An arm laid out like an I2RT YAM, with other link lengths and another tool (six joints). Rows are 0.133 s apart.
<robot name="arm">
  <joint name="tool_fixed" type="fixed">
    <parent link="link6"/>
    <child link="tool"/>
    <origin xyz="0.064 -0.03 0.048" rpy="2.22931 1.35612 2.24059"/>
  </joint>
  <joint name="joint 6" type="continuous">
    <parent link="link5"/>
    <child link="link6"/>
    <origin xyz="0.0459 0 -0.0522" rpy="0 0 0"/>
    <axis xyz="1 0 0"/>
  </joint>
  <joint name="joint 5" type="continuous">
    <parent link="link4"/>
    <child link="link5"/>
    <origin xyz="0.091 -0.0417 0.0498" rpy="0 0 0"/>
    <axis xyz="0 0 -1"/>
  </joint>
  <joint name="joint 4" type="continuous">
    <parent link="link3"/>
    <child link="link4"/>
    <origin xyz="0.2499 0.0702 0.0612" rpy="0 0 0"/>
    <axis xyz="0 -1 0"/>
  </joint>
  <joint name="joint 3" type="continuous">
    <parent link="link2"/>
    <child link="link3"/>
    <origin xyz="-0.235 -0.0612 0" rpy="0 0 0"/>
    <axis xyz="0 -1 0"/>
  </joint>
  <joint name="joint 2" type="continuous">
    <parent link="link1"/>
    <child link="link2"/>
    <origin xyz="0.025 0.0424 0.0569" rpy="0 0 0"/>
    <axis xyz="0 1 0"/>
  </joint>
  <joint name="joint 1" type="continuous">
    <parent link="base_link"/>
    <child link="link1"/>
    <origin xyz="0 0 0.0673" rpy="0 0 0"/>
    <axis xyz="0 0 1"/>
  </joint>
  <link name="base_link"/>
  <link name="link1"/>
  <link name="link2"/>
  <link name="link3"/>
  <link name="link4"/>
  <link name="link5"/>
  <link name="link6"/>
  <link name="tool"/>
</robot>
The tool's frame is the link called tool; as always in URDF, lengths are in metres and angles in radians. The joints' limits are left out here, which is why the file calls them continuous.
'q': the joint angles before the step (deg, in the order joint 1, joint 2, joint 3, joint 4, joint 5, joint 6). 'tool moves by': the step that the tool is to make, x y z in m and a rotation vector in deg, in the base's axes. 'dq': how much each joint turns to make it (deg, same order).
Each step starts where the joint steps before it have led.
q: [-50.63 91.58 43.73 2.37 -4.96 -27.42]
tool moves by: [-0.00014 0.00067 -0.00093 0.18 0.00 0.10]
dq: [0.01 0.00 -0.14 0.00 -0.15 0.01]
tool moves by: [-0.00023 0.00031 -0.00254 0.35 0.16 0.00]
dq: [-0.01 0.30 -0.07 0.00 -0.08 0.06]
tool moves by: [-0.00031 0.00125 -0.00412 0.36 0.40 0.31]
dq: [0.00 0.38 -0.27 0.09 -0.16 -0.28]
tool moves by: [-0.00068 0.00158 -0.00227 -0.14 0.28 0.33]
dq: [0.00 -0.01 -0.55 0.43 0.00 -0.45]
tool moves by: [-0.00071 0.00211 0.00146 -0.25 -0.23 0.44]
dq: [-0.02 -0.70 -0.61 0.21 -0.33 -0.32]
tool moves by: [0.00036 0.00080 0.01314 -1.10 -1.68 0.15]
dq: [0.01 -2.13 -0.25 0.07 -0.52 0.33]
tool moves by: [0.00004 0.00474 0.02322 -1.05 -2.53 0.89]
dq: [0.08 -4.29 -0.09 -1.74 -1.47 0.39]
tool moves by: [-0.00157 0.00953 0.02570 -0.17 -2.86 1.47]
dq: [0.14 -5.47 -0.04 -3.37 -2.38 0.72]
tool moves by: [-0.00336 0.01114 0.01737 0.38 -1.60 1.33]
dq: [0.22 -4.76 -0.26 -3.69 -1.79 0.44]
